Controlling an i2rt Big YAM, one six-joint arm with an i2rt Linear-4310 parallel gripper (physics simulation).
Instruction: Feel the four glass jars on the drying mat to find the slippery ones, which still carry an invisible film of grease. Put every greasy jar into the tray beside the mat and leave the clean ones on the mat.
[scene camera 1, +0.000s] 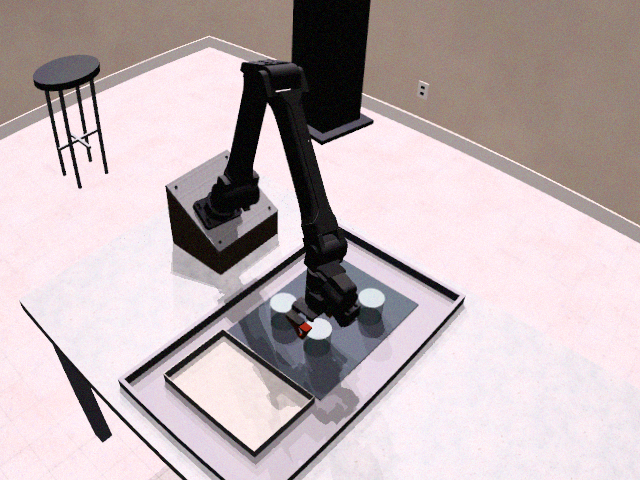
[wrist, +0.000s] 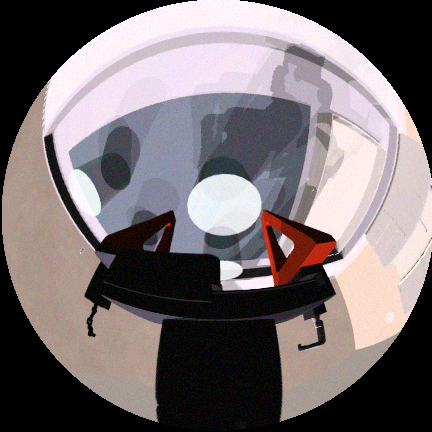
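Seen in the pictures: gripper, between the fingertips: (scene camera 1: 314, 327) (wrist: 217, 214); arm's base, origin of its link: (scene camera 1: 216, 210).
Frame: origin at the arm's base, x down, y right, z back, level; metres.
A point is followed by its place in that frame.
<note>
My gripper (scene camera 1: 317, 321) @(y 0.018, x 0.078, z -0.436 m) (wrist: 217, 214) @(y 0.018, x 0.078, z -0.436 m) is open and empty, over the drying mat (scene camera 1: 388, 306) @(y -0.214, x 0.135, z -0.471 m) (wrist: 175, 117) @(y -0.040, x 0.135, z -0.530 m). In the wrist view its red fingertips lie either side of the front jar (scene camera 1: 321, 329) @(y 0.018, x 0.065, z -0.460 m) (wrist: 224, 202) @(y 0.022, x 0.065, z -0.459 m), which stands upright on the mat; whether they reach down beside it is unclear. A second jar (scene camera 1: 283, 303) @(y 0.035, x 0.066, z -0.338 m) (wrist: 231, 270) @(y 0.049, x 0.065, z -0.339 m) stands on the mat's tray side, partly behind my gripper in the wrist view. A third jar (scene camera 1: 371, 299) @(y -0.145, x 0.066, z -0.465 m) (wrist: 86, 192) @(y -0.138, x 0.066, z -0.463 m) stands on the opposite side. A fourth jar is mostly hidden; a dark round base shows behind my left finger. The tray (scene camera 1: 206, 400) @(y 0.331, x 0.136, z -0.417 m) (wrist: 350, 165) @(y 0.247, x 0.136, z -0.525 m) holds no jar.
A large shallow rimmed tray (scene camera 1: 364, 379) @(y 0.001, x 0.138, z -0.600 m) (wrist: 220, 62) @(y 0.005, x 0.138, z -0.606 m) surrounds the mat and the small tray. The arm's wedge-shaped base block (scene camera 1: 242, 250) @(y -0.026, x 0.107, z -0.080 m) stands behind it on the table (scene camera 1: 103, 315) @(y 0.406, x 0.139, z -0.024 m). A stool (scene camera 1: 67, 72) and a dark upright panel (scene camera 1: 330, 62) stand on the floor beyond.
</note>
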